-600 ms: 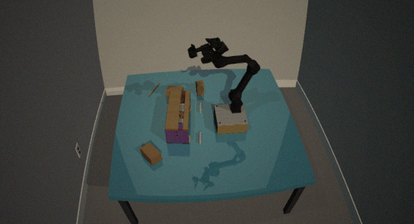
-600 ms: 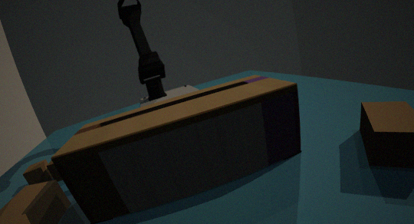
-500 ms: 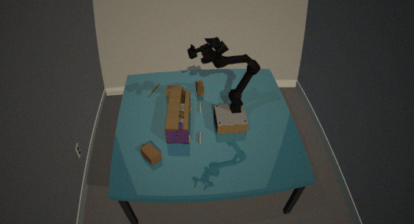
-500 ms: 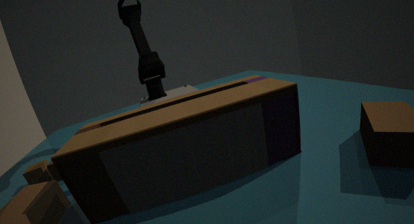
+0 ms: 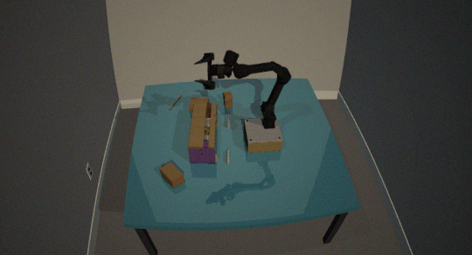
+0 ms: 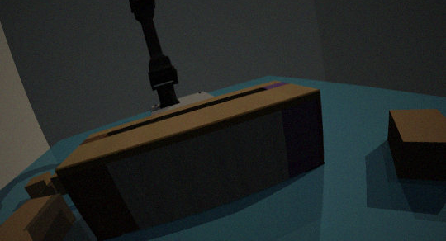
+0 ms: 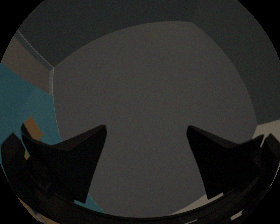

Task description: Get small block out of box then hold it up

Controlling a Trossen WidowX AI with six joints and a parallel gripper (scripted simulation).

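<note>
My gripper tip is now 5 cm past the brown block, 8 cm to the left of it and 44 cm above it. The rest, counted from my gripper tip: thin stick 17 cm ahead, 50 cm to the right, 52 cm below; box 7 cm behind, 10 cm to the right, 47 cm below.
</note>
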